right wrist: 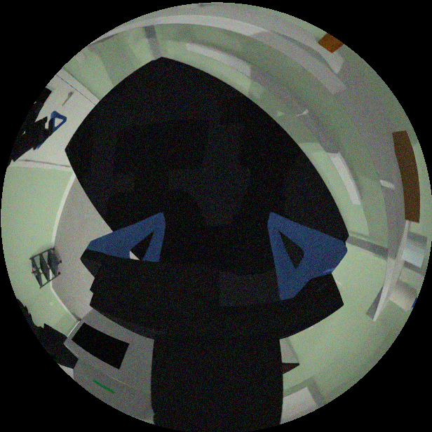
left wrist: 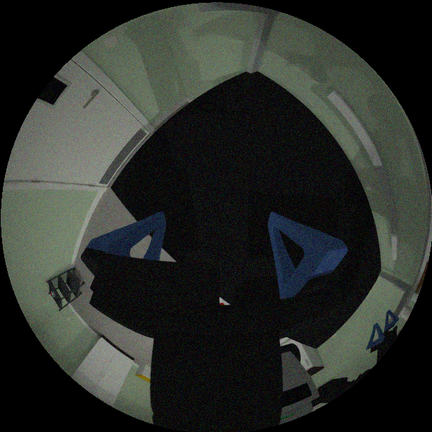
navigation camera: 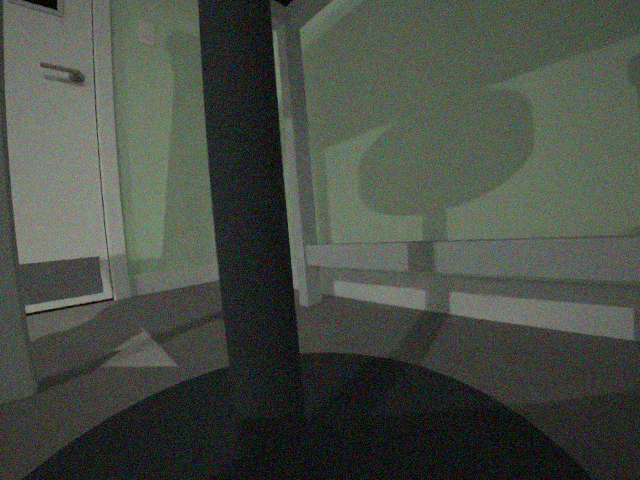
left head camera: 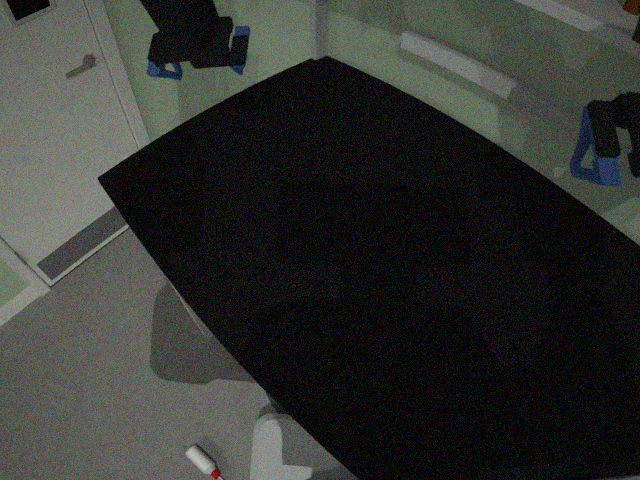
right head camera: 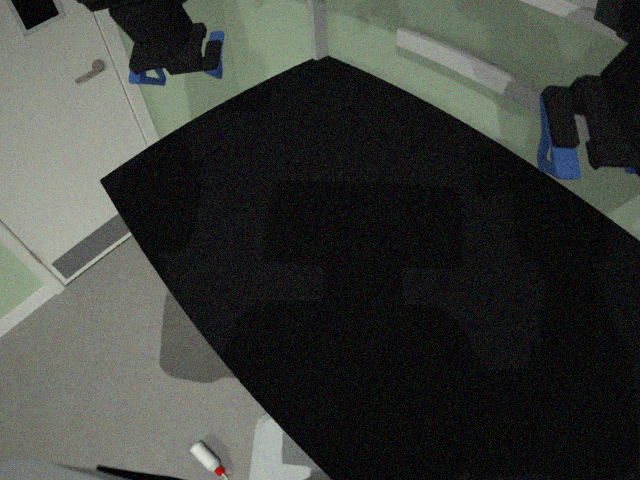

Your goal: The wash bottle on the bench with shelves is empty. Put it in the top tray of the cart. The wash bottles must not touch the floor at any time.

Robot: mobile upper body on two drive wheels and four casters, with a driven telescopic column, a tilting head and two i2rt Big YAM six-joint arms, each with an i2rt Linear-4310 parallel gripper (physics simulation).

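Places are measured from the left arm's base along level axes (x ahead, y up, z right), in centimetres.
Where they show: left gripper, between the fingertips: (left head camera: 210, 73) (right head camera: 192, 78); right gripper, between the fingertips: (left head camera: 609, 171) (right head camera: 583, 164).
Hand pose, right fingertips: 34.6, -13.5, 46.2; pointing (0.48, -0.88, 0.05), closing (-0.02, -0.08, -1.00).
Observation:
After its pixels a point has its place, as x, y, z.
A white wash bottle with a red cap (left head camera: 200, 458) {14.7, -135.0, -25.5} (right head camera: 205, 455) {14.6, -135.1, -25.2} shows at the lower left of both head views, slanted against the grey floor, a faint shadow beside it. A tiny white and red bit shows in the left wrist view; I cannot tell whether it is the bottle. My left gripper (left head camera: 208, 75) {60.5, -20.8, -0.4} (right head camera: 184, 79) {60.5, -20.8, -0.4} (left wrist: 216, 217) is open and empty, beyond the far left edge of the large black surface (left head camera: 361, 232) {53.1, -49.6, 23.7} (right head camera: 361, 232) {53.2, -49.6, 25.9}. My right gripper (right head camera: 602, 174) {34.6, -13.5, 46.2} (right wrist: 216, 217) is open and empty, past its right edge. I cannot make out the cart or its top tray.
A door (left head camera: 56, 139) {114.0, -72.3, -93.8} (navigation camera: 56, 155) {126.8, -81.6, -81.7} stands at the left. A pale shape (left head camera: 266, 446) {20.6, -114.9, 1.0} (right head camera: 266, 446) {20.1, -115.0, 1.0} lies by the black surface's lower left edge. A dark rack (left wrist: 75, 274) shows at the left of the left wrist view. A dark column (navigation camera: 253, 206) {50.5, -117.0, 17.9} crosses the navigation view before a pale rail (navigation camera: 361, 255) {99.2, -125.8, 28.3}.

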